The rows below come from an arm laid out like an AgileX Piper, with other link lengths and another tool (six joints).
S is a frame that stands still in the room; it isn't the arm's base.
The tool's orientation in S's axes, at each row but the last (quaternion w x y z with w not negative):
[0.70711, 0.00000, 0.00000, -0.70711]
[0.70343, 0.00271, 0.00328, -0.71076]
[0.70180, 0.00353, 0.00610, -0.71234]
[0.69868, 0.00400, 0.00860, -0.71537]
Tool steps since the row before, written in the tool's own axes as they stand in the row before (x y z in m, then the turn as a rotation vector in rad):
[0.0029, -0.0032, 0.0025, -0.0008, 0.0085, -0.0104]
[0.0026, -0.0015, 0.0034, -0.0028, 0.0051, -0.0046]
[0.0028, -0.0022, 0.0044, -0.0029, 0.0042, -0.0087]
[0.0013, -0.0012, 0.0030, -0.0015, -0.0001, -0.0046]
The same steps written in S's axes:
[-0.0032, -0.0029, 0.0025, 0.0085, 0.0008, -0.0104]
[-0.0015, -0.0026, 0.0034, 0.0051, 0.0028, -0.0046]
[-0.0022, -0.0028, 0.0044, 0.0042, 0.0030, -0.0087]
[-0.0012, -0.0013, 0.0030, -0.0001, 0.0016, -0.0046]

